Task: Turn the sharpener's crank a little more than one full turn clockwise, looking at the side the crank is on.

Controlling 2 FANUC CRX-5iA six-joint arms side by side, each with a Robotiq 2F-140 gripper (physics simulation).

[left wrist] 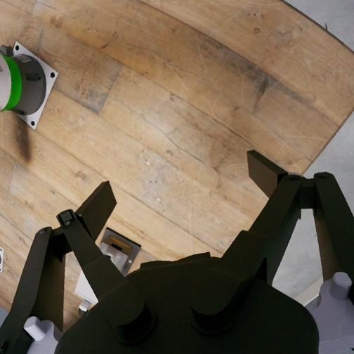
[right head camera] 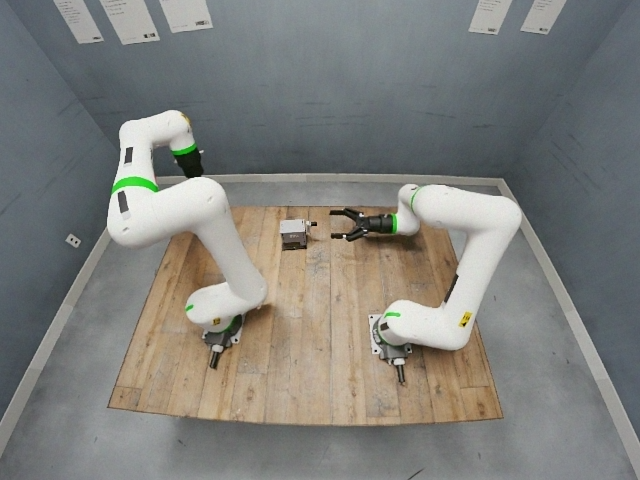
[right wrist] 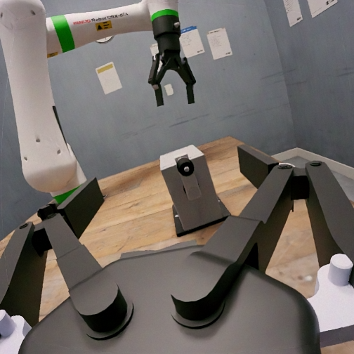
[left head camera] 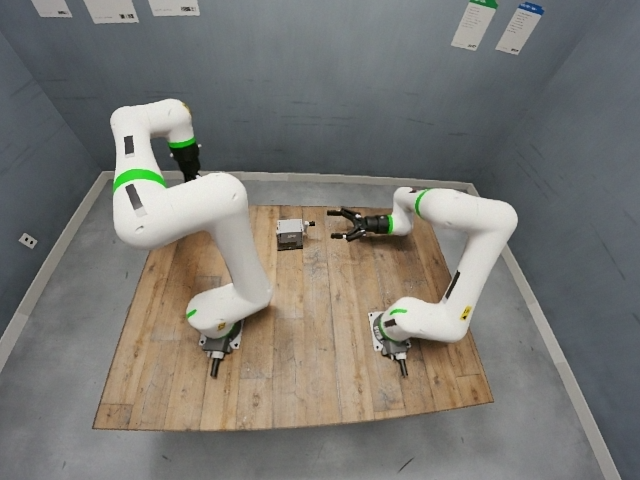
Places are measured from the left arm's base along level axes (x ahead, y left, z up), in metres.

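Pixels of known places: right gripper, fingertip midpoint: [right head camera: 330, 223] [left head camera: 328, 223]; left arm's base, origin of the base link: [right head camera: 225, 321] [left head camera: 223, 326]; right arm's base, origin of the base link: [right head camera: 389, 333] [left head camera: 389, 329].
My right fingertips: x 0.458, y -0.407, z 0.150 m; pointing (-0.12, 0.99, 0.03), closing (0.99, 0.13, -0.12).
Note:
For each thing: its top centre in the pictures, then the offset to it from my right fingertips. "spot": a spot on its surface instead. Level surfaces: height alone.
- grey sharpener, surface spot: [left head camera: 289, 230] [right head camera: 291, 230] spot: dx -0.041, dy +0.177, dz -0.022 m
- crank's black knob, middle of its top: [left head camera: 312, 222] [right head camera: 313, 222] dx +0.007, dy +0.078, dz -0.008 m
- wooden table, its level: dz -0.150 m
The grey sharpener [left head camera: 289, 230] [right head camera: 293, 229] [right wrist: 206, 200] stands upright on its dark base at the back of the table. Its crank [right wrist: 192, 188] is on the side facing my right gripper. The crank's black knob [left head camera: 311, 223] [right head camera: 313, 223] [right wrist: 185, 166] is at the arm's upper end, near the body's top. My right gripper [left head camera: 332, 224] [right head camera: 333, 224] [right wrist: 167, 174] is open and empty, pointing at the crank side, with a gap before the knob. My left gripper [left wrist: 178, 178] [right wrist: 176, 104] is open and empty, high above the table; its fingers are hidden in both head views.
The wooden table [left head camera: 289, 372] [right head camera: 289, 372] [left wrist: 165, 130] bears both arm bases. The left arm [left head camera: 232, 248] [right head camera: 227, 248] rises left of the sharpener, with its elbow high. The right arm [left head camera: 478, 258] [right head camera: 480, 258] reaches in from the right. A wall [left head camera: 330, 103] stands behind the table.

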